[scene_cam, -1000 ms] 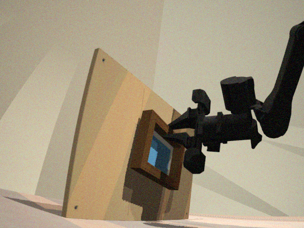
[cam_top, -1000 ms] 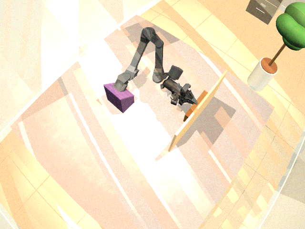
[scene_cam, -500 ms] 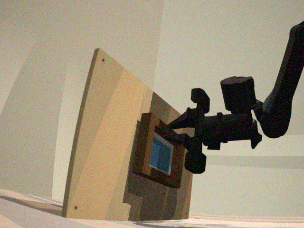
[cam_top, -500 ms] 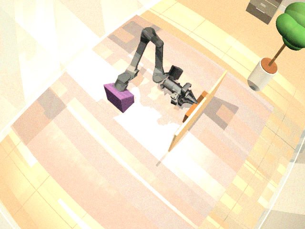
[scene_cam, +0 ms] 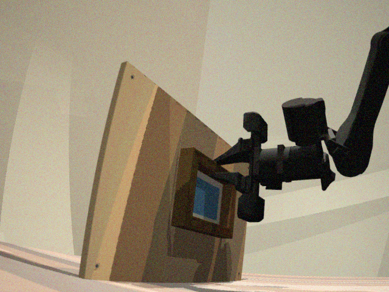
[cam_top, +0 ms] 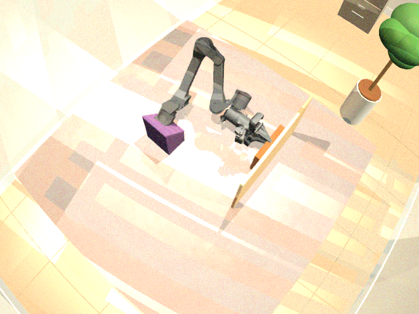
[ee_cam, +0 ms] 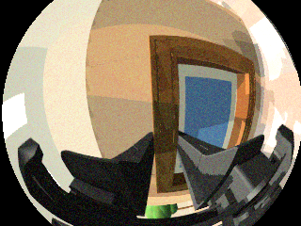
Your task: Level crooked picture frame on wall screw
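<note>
My gripper tip is 5 cm above the picture frame. Round my gripper tip: wall panel (6 cm below, 2 cm ahead).
</note>
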